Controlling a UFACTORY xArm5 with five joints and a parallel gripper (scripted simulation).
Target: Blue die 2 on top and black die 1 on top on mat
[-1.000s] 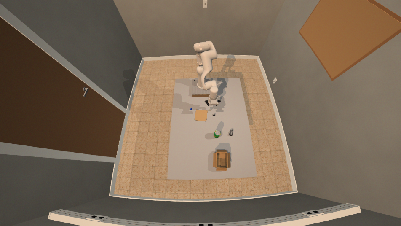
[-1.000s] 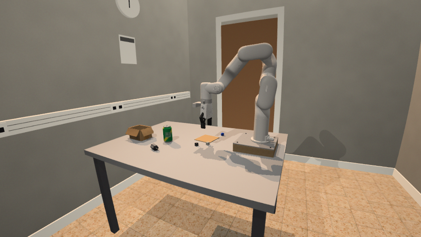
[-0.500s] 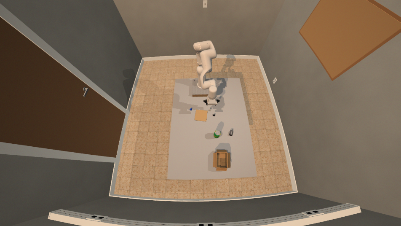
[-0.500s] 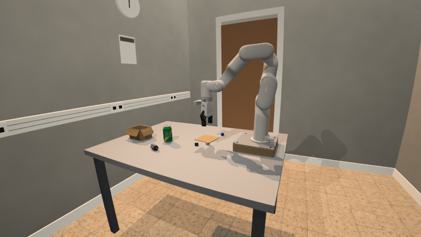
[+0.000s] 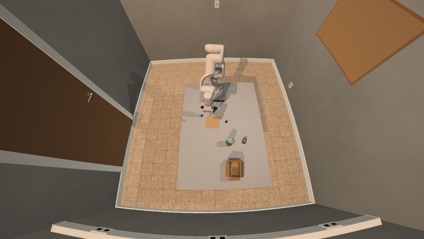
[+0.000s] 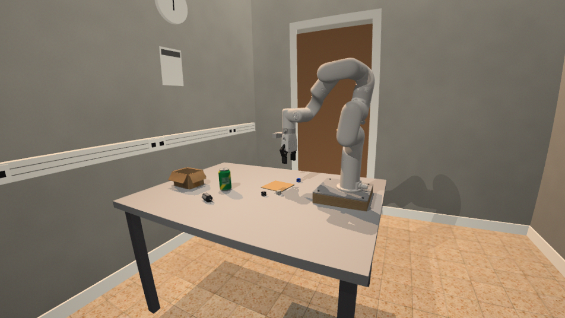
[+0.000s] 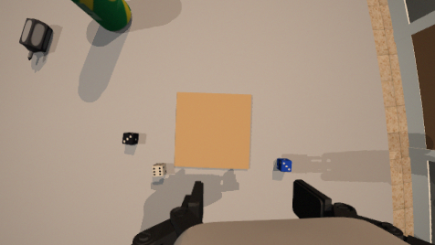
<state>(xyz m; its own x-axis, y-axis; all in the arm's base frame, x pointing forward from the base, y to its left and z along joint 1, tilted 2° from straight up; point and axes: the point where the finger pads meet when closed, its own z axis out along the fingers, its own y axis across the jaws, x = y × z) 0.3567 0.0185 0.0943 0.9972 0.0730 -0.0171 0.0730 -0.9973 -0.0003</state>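
Right now the blue die is 140 mm below my hand and 90 mm to the right of it. Round my hand: white die: 140 mm to the left, 140 mm below, 30 mm behind; mat: 150 mm below, 50 mm ahead, 40 mm to the left; black die: 190 mm to the left, 140 mm below, 30 mm ahead.
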